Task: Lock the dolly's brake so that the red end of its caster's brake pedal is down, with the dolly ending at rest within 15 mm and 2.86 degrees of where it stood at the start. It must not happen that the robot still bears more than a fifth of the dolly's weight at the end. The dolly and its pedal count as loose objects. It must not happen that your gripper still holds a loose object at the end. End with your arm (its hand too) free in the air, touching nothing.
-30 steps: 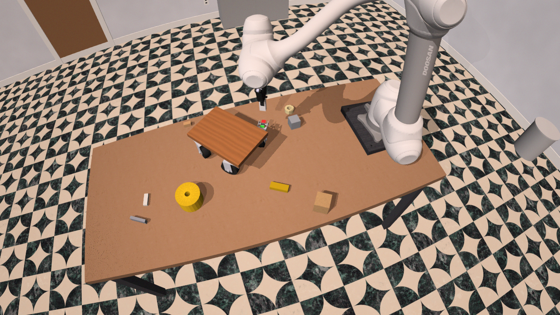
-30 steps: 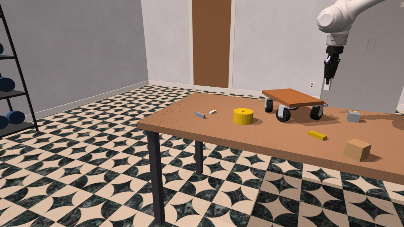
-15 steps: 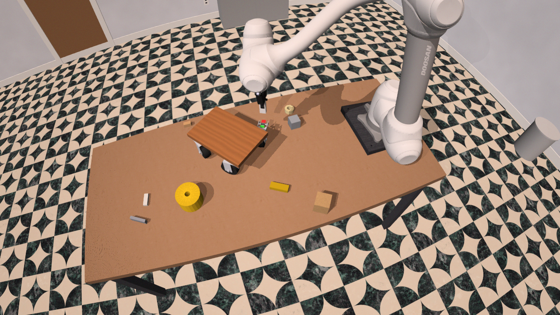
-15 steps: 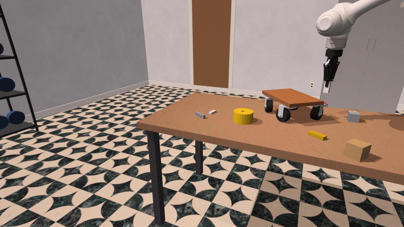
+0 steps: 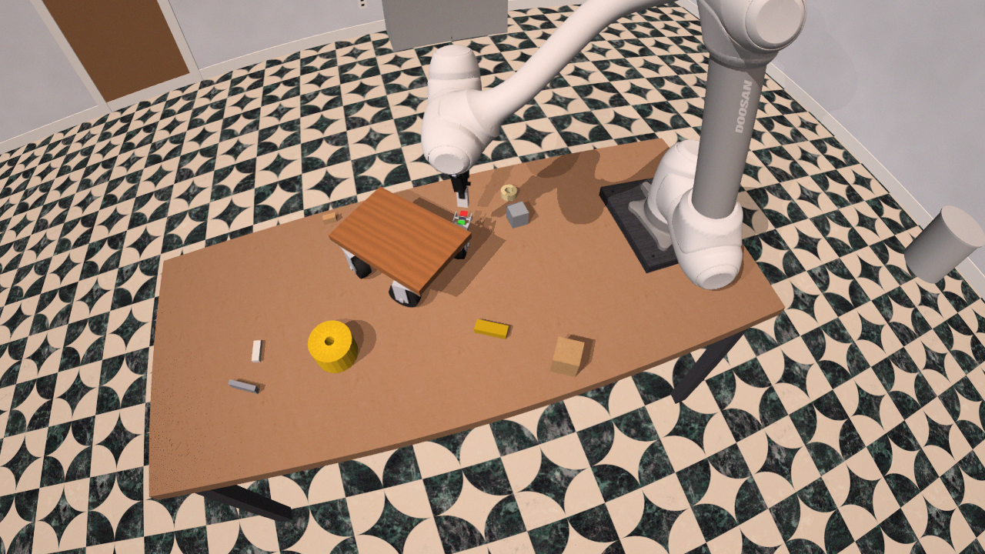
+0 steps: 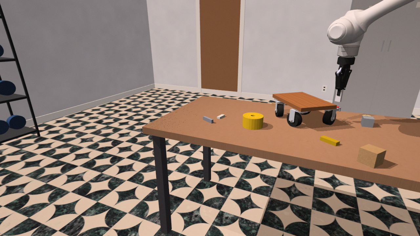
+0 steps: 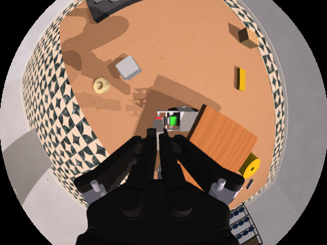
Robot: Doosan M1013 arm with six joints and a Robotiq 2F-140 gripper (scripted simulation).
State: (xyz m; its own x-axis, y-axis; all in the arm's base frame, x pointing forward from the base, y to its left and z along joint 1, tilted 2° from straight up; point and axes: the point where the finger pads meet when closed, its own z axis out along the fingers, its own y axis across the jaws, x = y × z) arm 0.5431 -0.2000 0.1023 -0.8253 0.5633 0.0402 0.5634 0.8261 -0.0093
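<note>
Right now the brake pedal is 1 cm ahead of my hand, 1 cm to the left of it and 7 cm below it. The rest, counted from my hand: tan ring 17 cm behind, 9 cm to the right, 14 cm below; then grey cube 15 cm behind, 1 cm to the left, 13 cm below; then yellow bar 6 cm ahead, 30 cm to the left, 14 cm below.
</note>
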